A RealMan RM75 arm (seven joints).
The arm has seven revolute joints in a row. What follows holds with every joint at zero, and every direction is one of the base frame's. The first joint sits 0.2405 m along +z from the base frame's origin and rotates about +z. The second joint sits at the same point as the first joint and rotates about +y. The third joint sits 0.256 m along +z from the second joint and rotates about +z. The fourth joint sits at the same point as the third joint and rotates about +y. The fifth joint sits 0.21 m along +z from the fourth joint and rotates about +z. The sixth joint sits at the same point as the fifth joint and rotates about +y. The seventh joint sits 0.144 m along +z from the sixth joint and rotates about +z. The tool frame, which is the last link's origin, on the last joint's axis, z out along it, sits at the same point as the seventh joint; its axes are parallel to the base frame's.
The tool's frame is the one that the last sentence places.
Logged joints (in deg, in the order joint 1, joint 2, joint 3, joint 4, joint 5, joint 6, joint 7), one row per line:
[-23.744 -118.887 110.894 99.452 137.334 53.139 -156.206]
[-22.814 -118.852 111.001 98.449 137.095 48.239 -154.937]
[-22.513 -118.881 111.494 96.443 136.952 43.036 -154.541]
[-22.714 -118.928 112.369 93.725 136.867 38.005 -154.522]
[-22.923 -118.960 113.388 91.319 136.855 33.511 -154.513]
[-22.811 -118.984 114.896 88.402 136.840 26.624 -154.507]
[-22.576 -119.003 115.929 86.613 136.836 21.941 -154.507]
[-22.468 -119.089 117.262 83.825 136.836 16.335 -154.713]
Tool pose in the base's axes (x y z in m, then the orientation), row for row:
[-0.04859 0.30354 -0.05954 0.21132 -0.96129 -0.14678 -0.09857]
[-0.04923 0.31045 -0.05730 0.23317 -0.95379 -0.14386 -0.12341]
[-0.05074 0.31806 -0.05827 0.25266 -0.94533 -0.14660 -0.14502]
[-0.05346 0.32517 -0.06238 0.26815 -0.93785 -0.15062 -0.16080]
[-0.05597 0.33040 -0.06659 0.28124 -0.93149 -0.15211 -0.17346]
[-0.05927 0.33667 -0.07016 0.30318 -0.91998 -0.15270 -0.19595]
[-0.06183 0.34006 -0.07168 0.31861 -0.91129 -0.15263 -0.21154]
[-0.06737 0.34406 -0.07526 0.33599 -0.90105 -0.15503 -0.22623]
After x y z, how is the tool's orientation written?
As a quaternion, w x y z.
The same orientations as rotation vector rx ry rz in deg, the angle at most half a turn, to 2 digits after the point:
[-153.03 -23.37 -15.69]
[-150.10 -22.64 -19.42]
[-147.27 -22.84 -22.59]
[-144.95 -23.28 -24.85]
[-143.01 -23.35 -26.63]
[-139.70 -23.19 -29.76]
[-137.33 -23.00 -31.88]
[-134.64 -23.16 -33.80]

